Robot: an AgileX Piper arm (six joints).
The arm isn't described. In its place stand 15 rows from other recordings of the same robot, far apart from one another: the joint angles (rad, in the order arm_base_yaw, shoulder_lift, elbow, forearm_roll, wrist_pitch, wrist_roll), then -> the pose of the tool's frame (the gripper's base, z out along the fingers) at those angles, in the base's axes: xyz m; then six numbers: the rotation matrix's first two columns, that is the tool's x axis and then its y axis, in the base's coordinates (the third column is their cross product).
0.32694, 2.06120, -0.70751, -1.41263, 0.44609, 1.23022 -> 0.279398 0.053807 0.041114 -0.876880 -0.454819 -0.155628 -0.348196 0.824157 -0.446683
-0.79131, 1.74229, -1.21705, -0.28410, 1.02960, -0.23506 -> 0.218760 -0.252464 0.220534 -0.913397 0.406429 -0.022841 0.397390 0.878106 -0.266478
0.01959, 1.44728, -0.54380, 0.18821, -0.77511, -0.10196 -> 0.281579 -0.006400 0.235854 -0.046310 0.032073 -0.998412 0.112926 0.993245 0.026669
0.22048, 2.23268, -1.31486, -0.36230, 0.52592, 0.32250 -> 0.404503 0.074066 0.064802 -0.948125 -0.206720 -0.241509 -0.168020 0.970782 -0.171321
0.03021, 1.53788, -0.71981, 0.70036, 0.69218, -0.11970 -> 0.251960 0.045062 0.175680 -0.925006 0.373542 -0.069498 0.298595 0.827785 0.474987
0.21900, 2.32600, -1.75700, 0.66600, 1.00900, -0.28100 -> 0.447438 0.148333 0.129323 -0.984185 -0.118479 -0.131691 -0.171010 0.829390 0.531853
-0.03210, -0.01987, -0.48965, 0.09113, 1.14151, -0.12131 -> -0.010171 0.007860 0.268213 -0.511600 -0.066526 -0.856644 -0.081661 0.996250 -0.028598
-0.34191, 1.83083, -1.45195, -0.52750, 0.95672, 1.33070 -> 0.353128 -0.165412 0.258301 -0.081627 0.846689 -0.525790 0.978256 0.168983 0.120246
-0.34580, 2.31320, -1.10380, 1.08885, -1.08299, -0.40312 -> 0.352184 -0.202595 0.066303 -0.064668 0.236078 -0.969580 0.959832 0.280542 0.004290
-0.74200, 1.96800, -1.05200, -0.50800, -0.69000, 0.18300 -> 0.325122 -0.259835 0.180968 -0.238180 -0.066395 -0.968949 0.375747 0.913673 -0.154970
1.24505, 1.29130, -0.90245, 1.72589, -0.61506, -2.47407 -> 0.136747 0.242732 0.321766 0.303771 -0.782184 -0.543977 -0.545394 0.325391 -0.772441
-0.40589, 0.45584, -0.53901, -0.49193, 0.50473, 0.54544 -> 0.076228 -0.055382 0.321452 -0.192404 0.195704 -0.961603 0.609911 0.791507 0.039051
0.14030, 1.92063, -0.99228, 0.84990, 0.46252, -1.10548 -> 0.343204 0.079275 0.124234 -0.782988 -0.401663 -0.474970 -0.529489 0.831102 0.170034
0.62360, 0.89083, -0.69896, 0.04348, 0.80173, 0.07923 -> 0.128431 0.095889 0.290960 -0.700525 -0.369401 -0.610580 -0.525928 0.845556 0.091842
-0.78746, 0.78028, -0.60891, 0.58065, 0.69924, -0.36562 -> 0.123992 -0.078971 0.295282 -0.403738 0.537419 -0.740389 0.514645 0.802506 0.301868
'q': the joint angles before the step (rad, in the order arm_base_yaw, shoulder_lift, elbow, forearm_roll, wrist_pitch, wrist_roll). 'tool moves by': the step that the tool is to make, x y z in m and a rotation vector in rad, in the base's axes. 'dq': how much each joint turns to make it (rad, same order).
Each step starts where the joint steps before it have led.
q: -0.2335, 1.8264, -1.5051, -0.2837, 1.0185, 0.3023
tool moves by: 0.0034, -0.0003, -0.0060, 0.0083, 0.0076, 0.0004
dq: -0.0001, 0.0179, -0.0034, 0.0063, -0.0055, -0.0006
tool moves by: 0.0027, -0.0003, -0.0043, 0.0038, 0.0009, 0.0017
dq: 0.0000, 0.0125, -0.0015, 0.0029, -0.0096, 0.0001
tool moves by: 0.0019, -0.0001, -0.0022, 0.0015, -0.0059, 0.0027
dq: 0.0001, 0.0063, 0.0000, 0.0020, -0.0121, 0.0000
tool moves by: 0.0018, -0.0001, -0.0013, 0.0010, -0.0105, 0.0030
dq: -0.0001, 0.0041, 0.0001, 0.0024, -0.0147, 0.0000
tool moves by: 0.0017, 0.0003, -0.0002, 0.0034, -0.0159, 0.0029
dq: 0.0000, 0.0014, 0.0000, 0.0061, -0.0167, -0.0003
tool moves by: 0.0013, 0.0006, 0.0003, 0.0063, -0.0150, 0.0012
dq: 0.0001, 0.0000, -0.0003, 0.0091, -0.0134, -0.0002
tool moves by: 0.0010, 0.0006, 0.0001, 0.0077, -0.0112, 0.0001
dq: -0.0001, 0.0003, -0.0004, 0.0101, -0.0095, -0.0007
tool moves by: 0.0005, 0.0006, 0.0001, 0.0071, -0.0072, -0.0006
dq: 0.0000, -0.0004, 0.0002, 0.0087, -0.0055, -0.0005
